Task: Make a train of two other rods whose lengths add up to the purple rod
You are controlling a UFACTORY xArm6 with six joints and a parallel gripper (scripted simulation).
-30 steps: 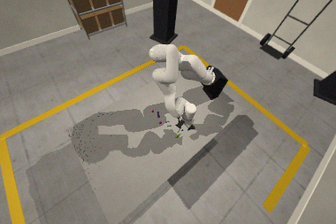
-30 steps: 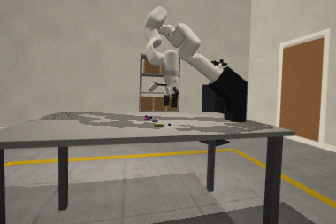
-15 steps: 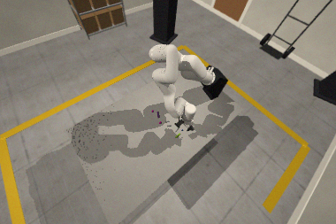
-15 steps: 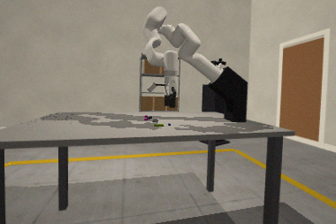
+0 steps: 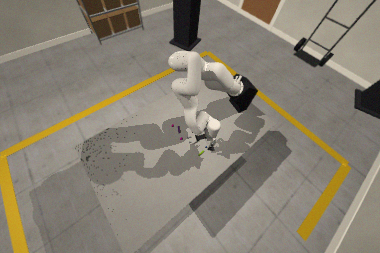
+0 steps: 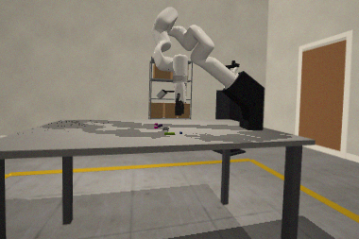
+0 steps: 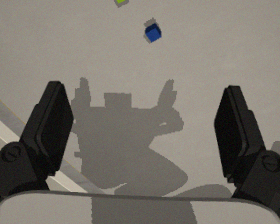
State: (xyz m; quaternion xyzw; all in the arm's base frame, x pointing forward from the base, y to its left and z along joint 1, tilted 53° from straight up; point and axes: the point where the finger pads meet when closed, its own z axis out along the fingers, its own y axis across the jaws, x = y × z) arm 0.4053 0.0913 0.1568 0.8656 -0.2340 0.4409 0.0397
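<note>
My gripper is now 10 cm above the lime rod, 5 cm short of it and 1 cm to the left of it. Also, from my hand: blue rod (10 cm below, 1 cm behind); then purple rod (25 cm to the right, 10 cm below, 2 cm behind).
</note>
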